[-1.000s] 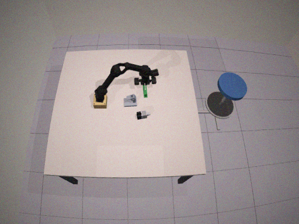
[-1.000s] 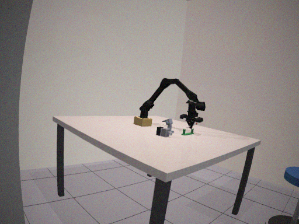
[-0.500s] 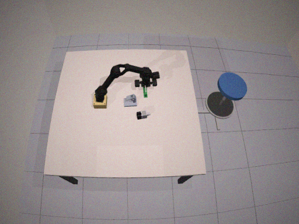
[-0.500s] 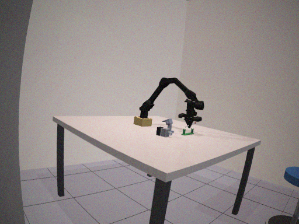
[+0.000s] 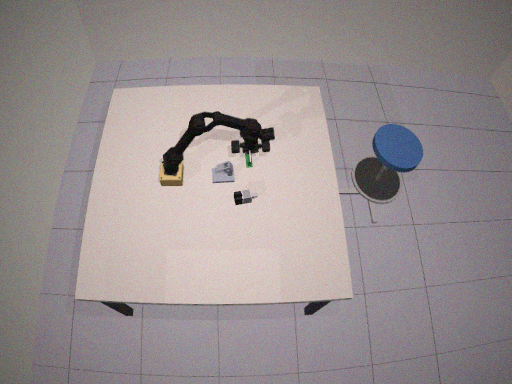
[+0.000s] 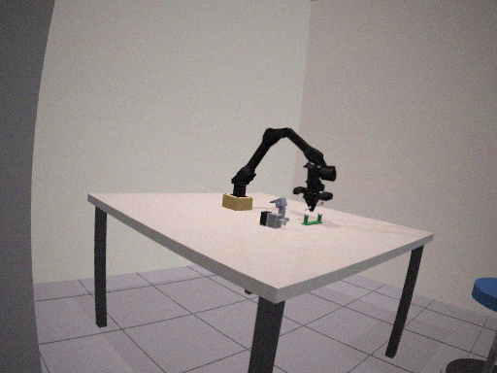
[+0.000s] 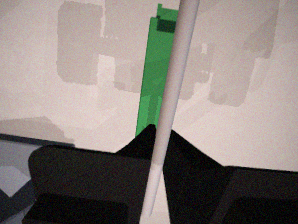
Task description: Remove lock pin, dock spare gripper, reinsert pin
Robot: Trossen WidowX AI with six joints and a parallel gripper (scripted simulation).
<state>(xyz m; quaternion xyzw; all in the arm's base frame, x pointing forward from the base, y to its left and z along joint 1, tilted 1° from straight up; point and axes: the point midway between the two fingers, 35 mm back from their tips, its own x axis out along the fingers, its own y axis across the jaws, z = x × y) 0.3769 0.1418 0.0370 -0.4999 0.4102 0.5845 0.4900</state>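
Right now my gripper tip is 2 cm to the right of the green cradle and 4 cm above it. From my gripper tip the other things lie so: spare gripper: 1 cm ahead, 23 cm to the right, 3 cm below; then socket: 11 cm behind, 11 cm to the right, 1 cm below.
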